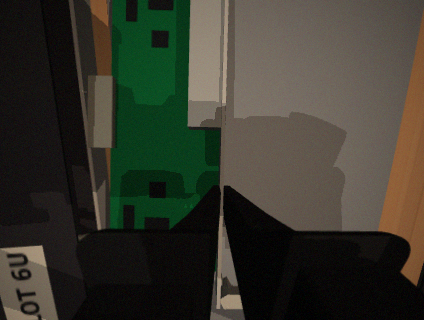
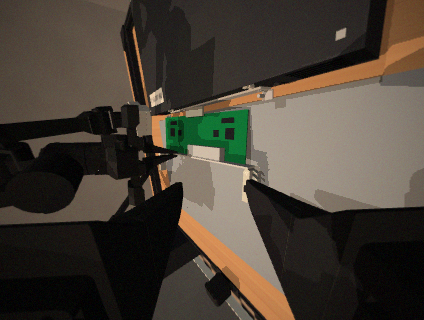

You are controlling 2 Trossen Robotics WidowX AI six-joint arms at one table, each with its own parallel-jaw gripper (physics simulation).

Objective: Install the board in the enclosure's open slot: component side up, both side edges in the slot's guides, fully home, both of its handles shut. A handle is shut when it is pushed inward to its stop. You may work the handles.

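Observation:
The green board is component side up, outside the dark enclosure, with its pale rear connector toward the enclosure's front. My left gripper is shut on the board's thin front panel, near one end. A pale handle at the panel's other end sticks outward, away from the board. Another pale handle shows partly between my left fingers. My right gripper is partly open and empty; its right fingertip appears close to the far handle. The slot's guides are hidden.
A white label is on the enclosure. A metal strip with pale end pieces runs along the enclosure's front. The grey mat lies on the wooden table. The left arm comes in from the left.

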